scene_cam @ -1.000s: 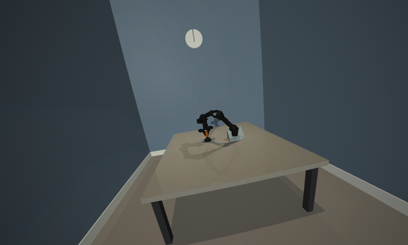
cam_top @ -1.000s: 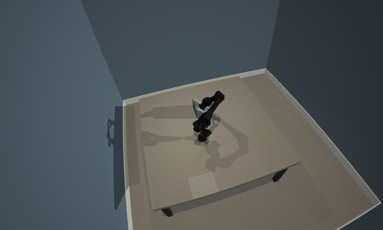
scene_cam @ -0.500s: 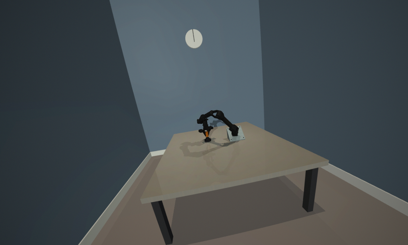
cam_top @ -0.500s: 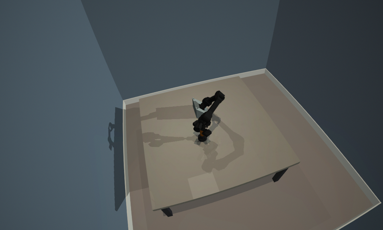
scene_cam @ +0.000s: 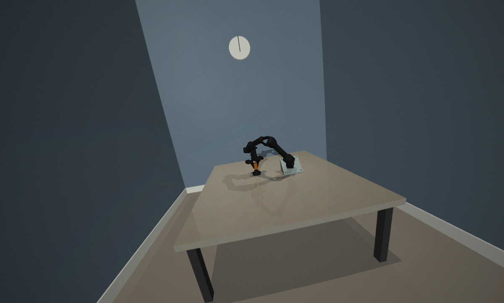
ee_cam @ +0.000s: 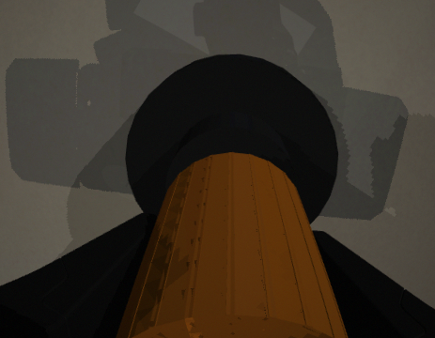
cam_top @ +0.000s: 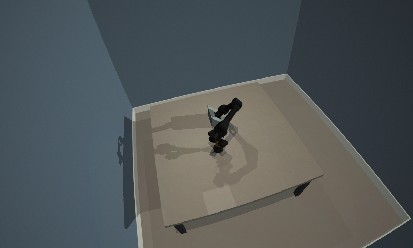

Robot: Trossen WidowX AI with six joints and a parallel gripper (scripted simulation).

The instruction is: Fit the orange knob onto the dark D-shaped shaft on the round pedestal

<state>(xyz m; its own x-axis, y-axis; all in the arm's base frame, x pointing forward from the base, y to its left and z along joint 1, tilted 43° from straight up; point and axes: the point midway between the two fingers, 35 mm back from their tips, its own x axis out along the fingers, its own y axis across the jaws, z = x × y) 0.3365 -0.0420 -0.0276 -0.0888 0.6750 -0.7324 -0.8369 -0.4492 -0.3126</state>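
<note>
Right now my gripper tip is 20 mm below the orange knob. Also, from my gripper tip: dark round pedestal: 40 mm below.
</note>
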